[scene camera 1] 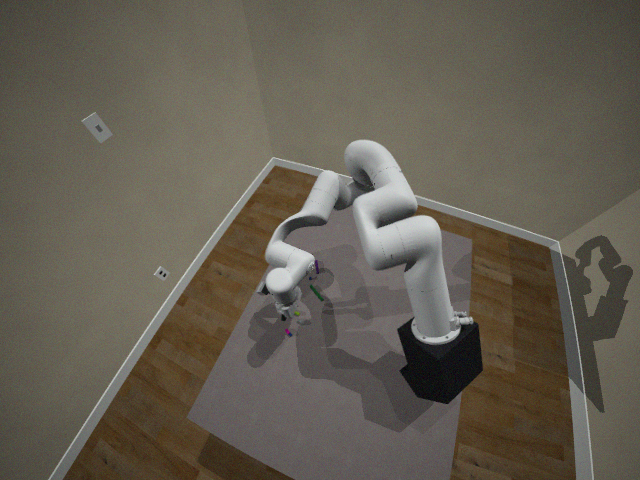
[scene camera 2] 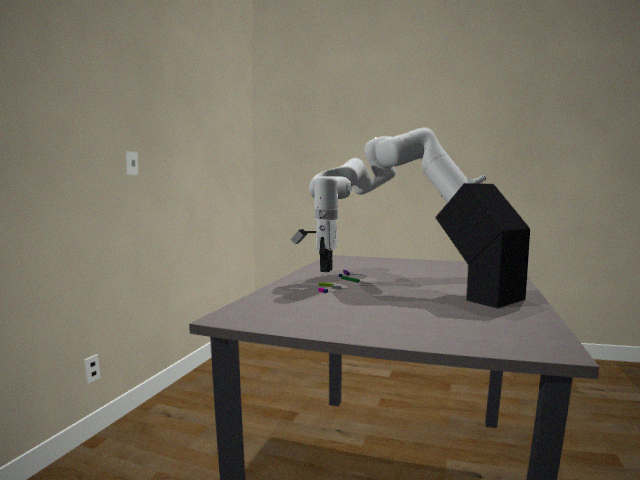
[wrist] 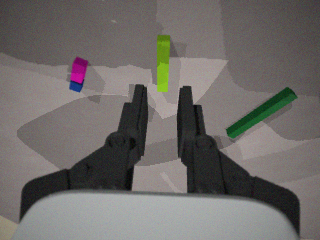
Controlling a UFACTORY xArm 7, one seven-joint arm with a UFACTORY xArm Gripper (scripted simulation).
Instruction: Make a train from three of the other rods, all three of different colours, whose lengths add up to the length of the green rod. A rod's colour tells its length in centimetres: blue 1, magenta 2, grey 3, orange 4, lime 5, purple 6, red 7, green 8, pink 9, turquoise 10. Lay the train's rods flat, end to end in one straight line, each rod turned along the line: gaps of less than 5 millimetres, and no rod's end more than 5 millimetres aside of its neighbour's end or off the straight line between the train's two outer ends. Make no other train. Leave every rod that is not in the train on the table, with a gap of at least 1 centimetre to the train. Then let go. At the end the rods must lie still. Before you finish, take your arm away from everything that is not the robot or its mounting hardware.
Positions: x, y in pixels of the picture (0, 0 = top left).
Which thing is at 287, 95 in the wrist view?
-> A green rod.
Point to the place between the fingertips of my gripper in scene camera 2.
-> At 326, 271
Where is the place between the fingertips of my gripper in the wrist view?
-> At 162, 100
